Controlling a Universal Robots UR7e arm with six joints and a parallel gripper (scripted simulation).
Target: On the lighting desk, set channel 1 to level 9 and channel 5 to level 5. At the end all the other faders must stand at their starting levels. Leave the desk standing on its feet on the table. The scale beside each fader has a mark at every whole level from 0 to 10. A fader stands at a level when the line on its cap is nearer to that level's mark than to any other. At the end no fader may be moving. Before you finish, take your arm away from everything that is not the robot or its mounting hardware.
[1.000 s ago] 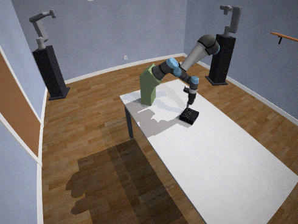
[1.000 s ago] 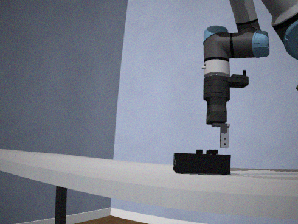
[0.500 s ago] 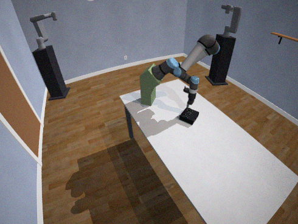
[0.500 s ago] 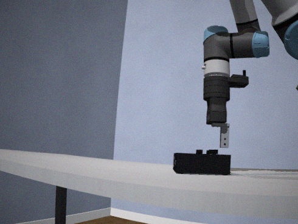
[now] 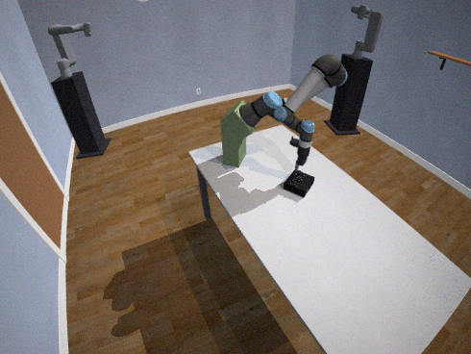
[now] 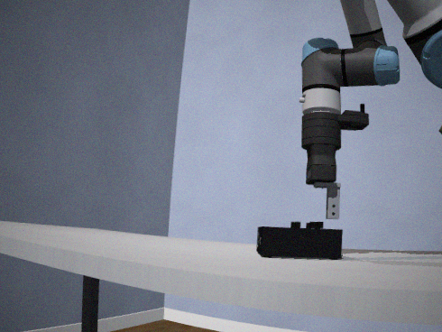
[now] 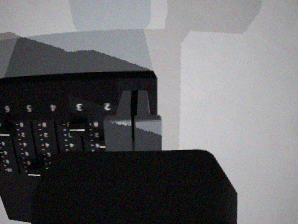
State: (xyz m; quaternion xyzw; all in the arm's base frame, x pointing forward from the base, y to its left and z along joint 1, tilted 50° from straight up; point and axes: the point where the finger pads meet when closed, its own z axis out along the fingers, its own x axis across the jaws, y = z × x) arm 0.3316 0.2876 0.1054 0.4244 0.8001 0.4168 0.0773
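Now: hand 2 cm short of the channel 1 fader cap, 2 cm to the right of it and 3 cm above it. From my hand the other things lie so: channel 2 fader cap (4 cm ahead, 1 cm to the left, 3 cm below); channel 3 fader cap (4 cm ahead, 2 cm to the right, 3 cm below); channel 5 fader cap (10 cm ahead, 2 cm to the right, 3 cm below).
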